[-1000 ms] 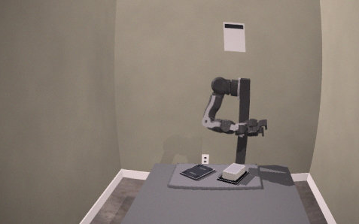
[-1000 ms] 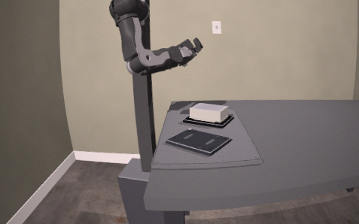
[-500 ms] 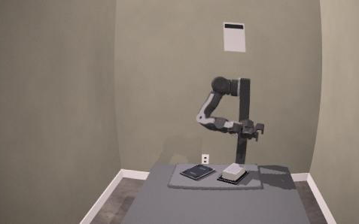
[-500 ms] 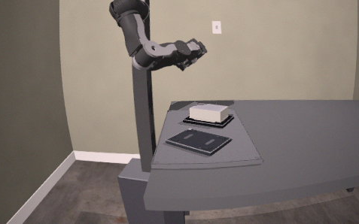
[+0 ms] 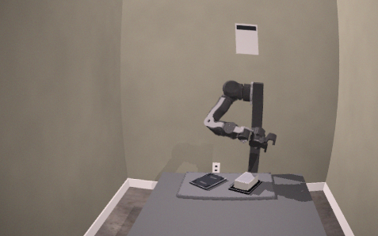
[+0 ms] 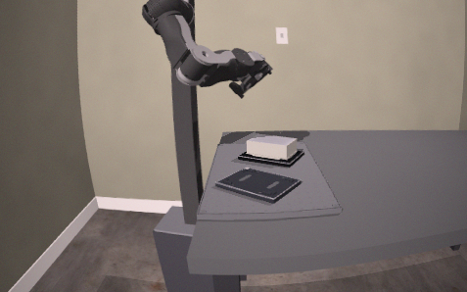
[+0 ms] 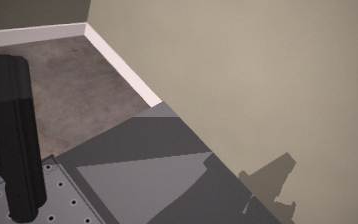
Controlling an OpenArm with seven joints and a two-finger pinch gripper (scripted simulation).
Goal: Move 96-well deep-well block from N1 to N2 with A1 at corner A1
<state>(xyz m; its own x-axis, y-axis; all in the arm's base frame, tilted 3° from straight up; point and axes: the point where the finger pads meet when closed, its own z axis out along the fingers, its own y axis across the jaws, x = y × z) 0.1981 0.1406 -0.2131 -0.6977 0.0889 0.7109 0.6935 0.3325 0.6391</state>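
Right now my hand is 70 mm short of the white deep-well block, 110 mm to the left of it and 190 mm above it. Also, from my hand: plate nest N1: 70 mm ahead, 110 mm to the right, 210 mm below; then A1 mark: 20 mm ahead, 240 mm to the right, 210 mm below; then plate nest N2: 60 mm ahead, 320 mm to the right, 210 mm below.
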